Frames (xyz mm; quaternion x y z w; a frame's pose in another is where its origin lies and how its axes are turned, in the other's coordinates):
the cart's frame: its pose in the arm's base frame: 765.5 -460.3 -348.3 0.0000 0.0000 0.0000 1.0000
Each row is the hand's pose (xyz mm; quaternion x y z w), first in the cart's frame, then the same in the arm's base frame.
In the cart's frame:
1: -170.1 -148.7 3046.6 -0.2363 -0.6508 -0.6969 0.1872
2: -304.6 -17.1 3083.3 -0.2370 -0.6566 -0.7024 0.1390
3: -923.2 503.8 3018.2 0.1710 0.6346 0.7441 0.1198
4: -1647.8 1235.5 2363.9 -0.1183 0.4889 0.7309 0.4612
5: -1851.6 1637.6 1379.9 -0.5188 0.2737 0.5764 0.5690
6: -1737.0 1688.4 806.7 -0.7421 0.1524 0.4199 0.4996
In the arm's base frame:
1: 595.4 -609.0 2698.3 -0.2363 -0.6508 -0.6969 0.1872
2: 460.9 -477.4 2735.0 -0.2370 -0.6566 -0.7024 0.1390
3: -157.7 43.5 2669.9 0.1710 0.6346 0.7441 0.1198
4: -882.3 775.2 2015.6 -0.1183 0.4889 0.7309 0.4612
5: -1086.1 1177.3 1031.6 -0.5188 0.2737 0.5764 0.5690
6: -971.5 1228.1 458.4 -0.7422 0.1524 0.4199 0.4996

